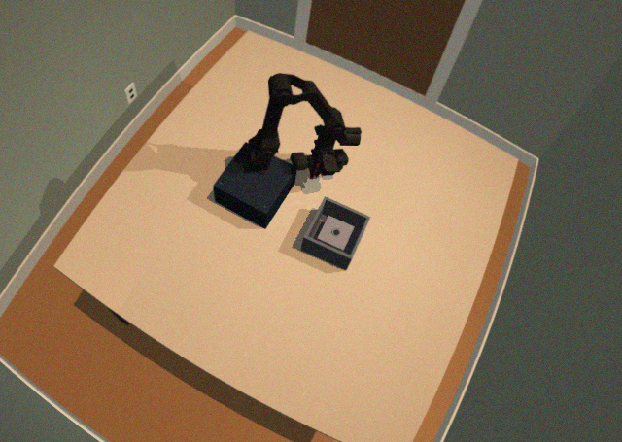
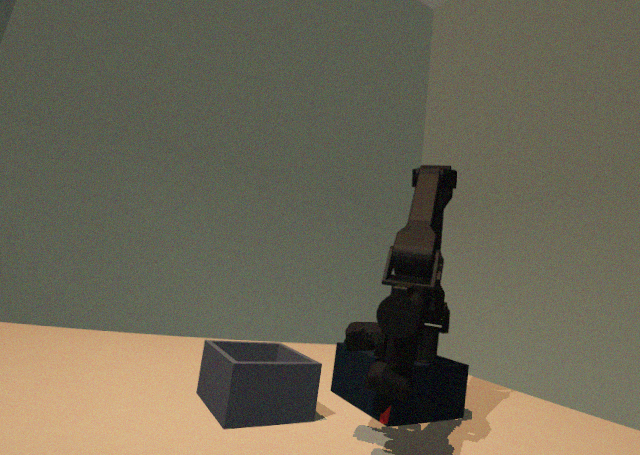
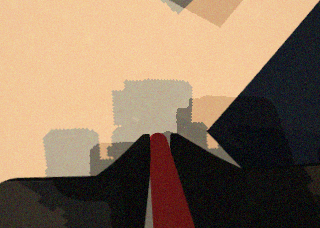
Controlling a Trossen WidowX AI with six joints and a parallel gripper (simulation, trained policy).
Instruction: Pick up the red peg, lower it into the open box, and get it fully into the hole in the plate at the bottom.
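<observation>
My gripper tip is now 180 mm to the left of the light grey plate and 130 mm short of it. Round my gripper tip: dark blue box 180 mm to the right, 130 mm ahead, 20 mm below; then red peg 20 mm above, 10 mm to the left.
</observation>
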